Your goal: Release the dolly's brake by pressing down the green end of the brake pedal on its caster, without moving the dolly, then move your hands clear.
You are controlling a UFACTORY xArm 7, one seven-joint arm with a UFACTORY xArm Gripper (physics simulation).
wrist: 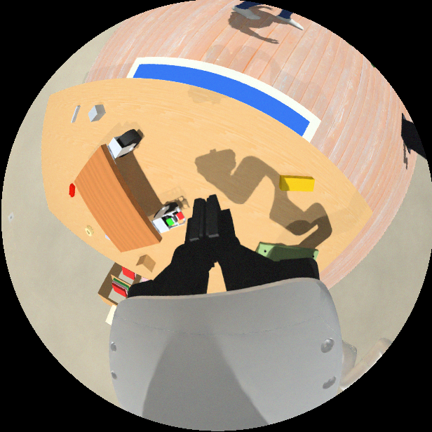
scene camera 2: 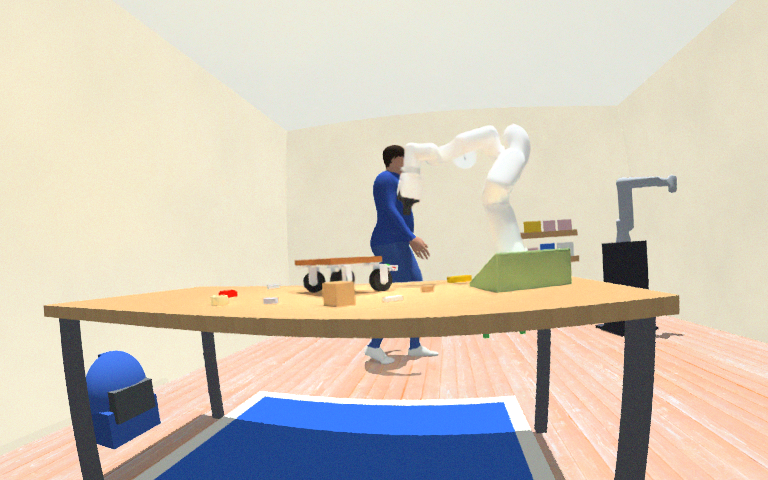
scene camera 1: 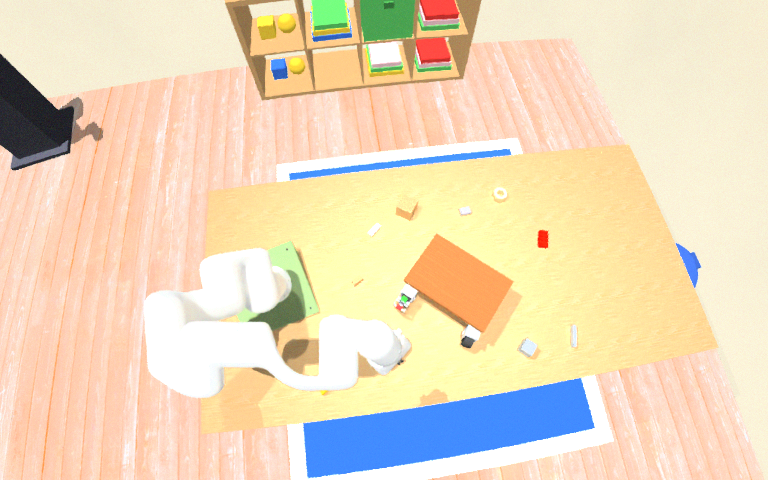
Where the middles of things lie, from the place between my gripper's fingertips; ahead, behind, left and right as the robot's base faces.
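Labels:
The wooden cube (scene camera 2: pixel 335 294) is a long way to the left of my hand, well below it and a good way ahead of it. Then there's the dolly (scene camera 1: pixel 465 286), which is 180 mm to the left of my hand, 260 mm ahead of it and 230 mm below it. Going by their middles, the dolly is the nearest to my hand of the things named here.

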